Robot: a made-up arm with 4 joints.
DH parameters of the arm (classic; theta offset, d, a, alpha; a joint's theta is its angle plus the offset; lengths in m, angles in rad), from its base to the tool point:
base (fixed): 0 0.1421 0 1.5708
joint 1: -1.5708 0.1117 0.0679 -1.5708
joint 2: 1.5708 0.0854 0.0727 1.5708
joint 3: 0 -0.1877 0.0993 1.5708
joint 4: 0 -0.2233 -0.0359 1.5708
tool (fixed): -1.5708 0.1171 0 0
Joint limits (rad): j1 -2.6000..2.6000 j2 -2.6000..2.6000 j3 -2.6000..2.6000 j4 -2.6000..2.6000
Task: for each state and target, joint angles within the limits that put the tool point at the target. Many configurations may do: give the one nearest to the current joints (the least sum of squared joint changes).
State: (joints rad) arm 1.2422 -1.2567 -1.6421 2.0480
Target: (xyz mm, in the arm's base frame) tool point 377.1 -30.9 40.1
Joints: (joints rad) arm 1.6476 -1.7211 -1.6241 2.4073
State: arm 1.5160 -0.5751 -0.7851 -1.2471
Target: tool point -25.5 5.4 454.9
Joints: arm 1.4840 -0.3433 -0.0677 -1.5623
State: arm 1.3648 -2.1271 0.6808 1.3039
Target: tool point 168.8 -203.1 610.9
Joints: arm 1.9761 -2.6000 0.3000 1.8820
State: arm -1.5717 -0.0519 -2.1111 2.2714
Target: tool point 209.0 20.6 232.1
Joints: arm -2.2076 0.3412 -2.0153 2.3808
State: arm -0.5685 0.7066 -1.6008 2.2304
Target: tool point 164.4 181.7 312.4
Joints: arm -0.6458 0.3642 -0.9706 1.9438
